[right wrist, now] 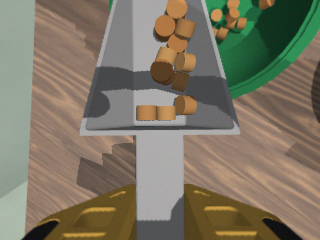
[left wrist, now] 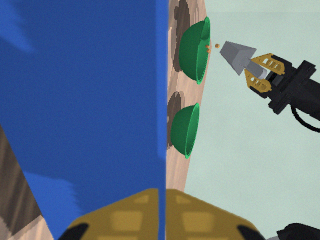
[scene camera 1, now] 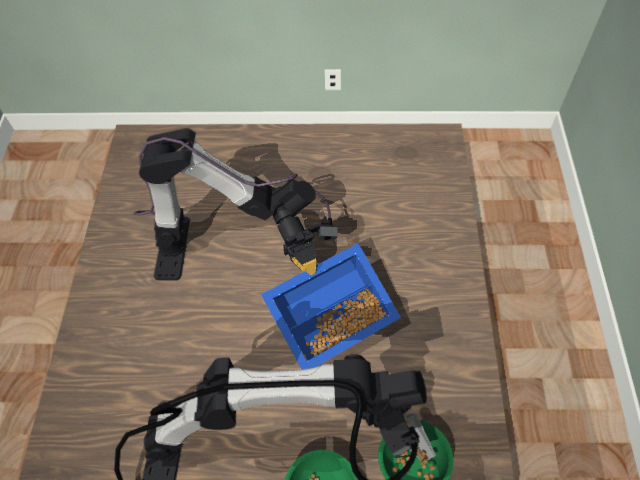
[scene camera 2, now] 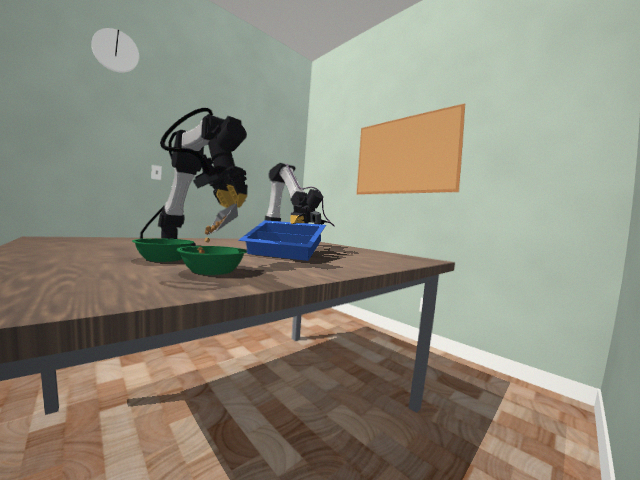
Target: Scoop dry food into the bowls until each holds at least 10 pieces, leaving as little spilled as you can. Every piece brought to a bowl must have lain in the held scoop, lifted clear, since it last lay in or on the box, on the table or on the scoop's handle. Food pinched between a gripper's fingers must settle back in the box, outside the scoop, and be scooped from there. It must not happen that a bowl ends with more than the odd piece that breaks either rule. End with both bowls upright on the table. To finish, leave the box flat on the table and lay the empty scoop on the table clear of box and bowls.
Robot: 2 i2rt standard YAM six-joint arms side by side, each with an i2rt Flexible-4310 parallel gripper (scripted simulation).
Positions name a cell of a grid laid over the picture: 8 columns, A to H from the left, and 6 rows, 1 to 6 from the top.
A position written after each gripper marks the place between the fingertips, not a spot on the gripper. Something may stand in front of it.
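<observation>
A blue box (scene camera 1: D4) is visible here, and it also appears in the left wrist view (left wrist: C3) and in scene camera 2 (scene camera 2: D4); in the right wrist view, the box is out of frame. The left gripper (scene camera 1: D4) can be seen as well, including in the left wrist view (left wrist: E5). The right gripper (scene camera 2: C3) is visible too, and both the right wrist view (right wrist: E5) and the left wrist view (left wrist: G2) show it.
</observation>
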